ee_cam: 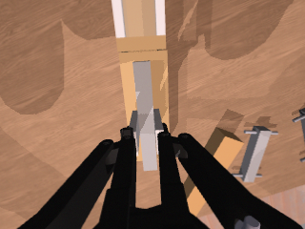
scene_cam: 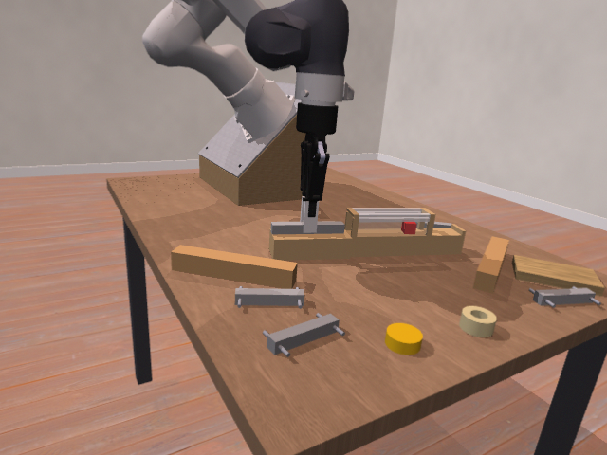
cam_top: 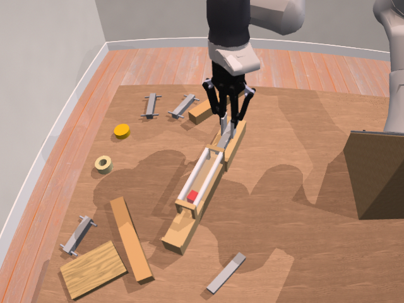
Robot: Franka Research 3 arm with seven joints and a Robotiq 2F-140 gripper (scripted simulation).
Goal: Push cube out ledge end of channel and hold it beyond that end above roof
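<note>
The wooden channel base lies 170 mm to the left of my hand, 40 mm ahead of it and 30 mm below it. Also, from my hand: red cube 220 mm to the left, 50 mm ahead, 30 mm below; grey rod 30 mm below; yellow disc 330 mm ahead, 80 mm below.
</note>
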